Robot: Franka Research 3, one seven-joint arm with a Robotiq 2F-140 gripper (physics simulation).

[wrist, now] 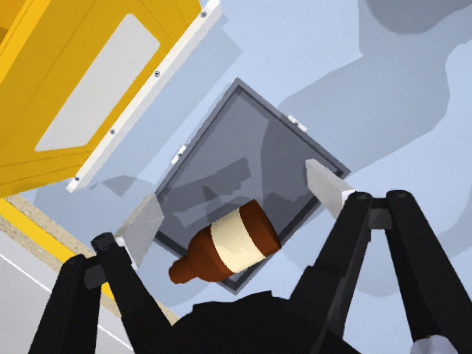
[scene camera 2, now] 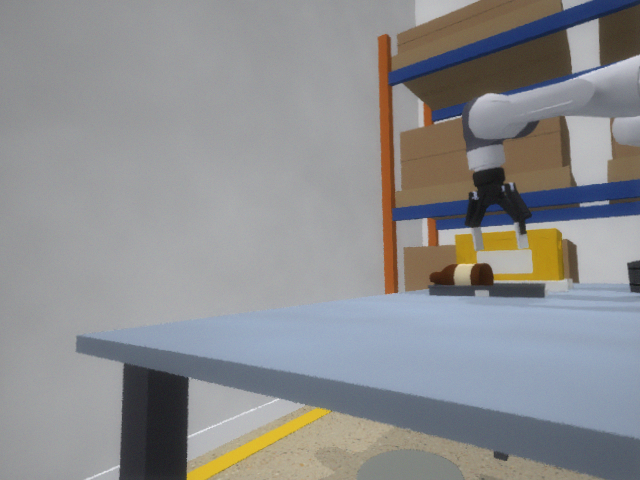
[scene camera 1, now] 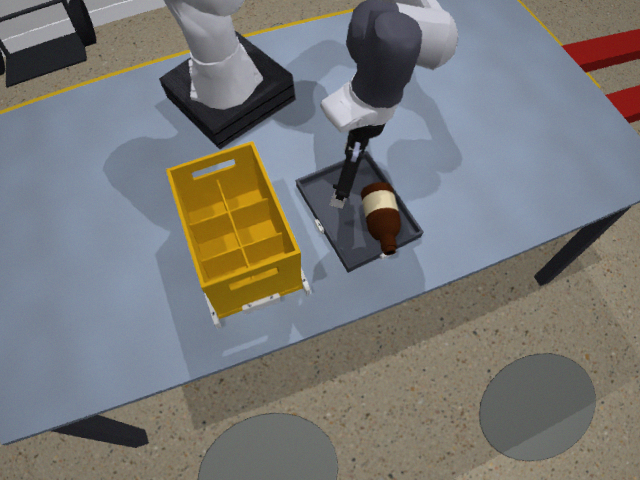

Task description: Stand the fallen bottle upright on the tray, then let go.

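Note:
The brown bottle with a cream label (scene camera 1: pixel 382 222) (scene camera 2: pixel 465 274) (wrist: pixel 237 242) lies on its side on the dark grey tray (scene camera 1: pixel 330 239) (scene camera 2: pixel 516 290) (wrist: pixel 202 135). In scene camera 1 its base is toward the back of the tray, and its neck reaches over the front rim near the right corner. My gripper (scene camera 1: pixel 339 198) (scene camera 2: pixel 499 240) (wrist: pixel 232 190) is open and empty, pointing down above the tray and the bottle. In scene camera 2 its fingertips are higher than the bottle, apart from it. In the wrist view the fingertips stand wide apart, with the bottle lower in the picture.
A yellow divided crate (scene camera 1: pixel 289 273) (scene camera 2: pixel 547 258) (wrist: pixel 30 115) stands beside the tray, with white brackets at its foot. The robot's black base (scene camera 1: pixel 219 121) is behind the crate. A shelf rack (scene camera 2: pixel 386 155) with cardboard boxes stands in the background.

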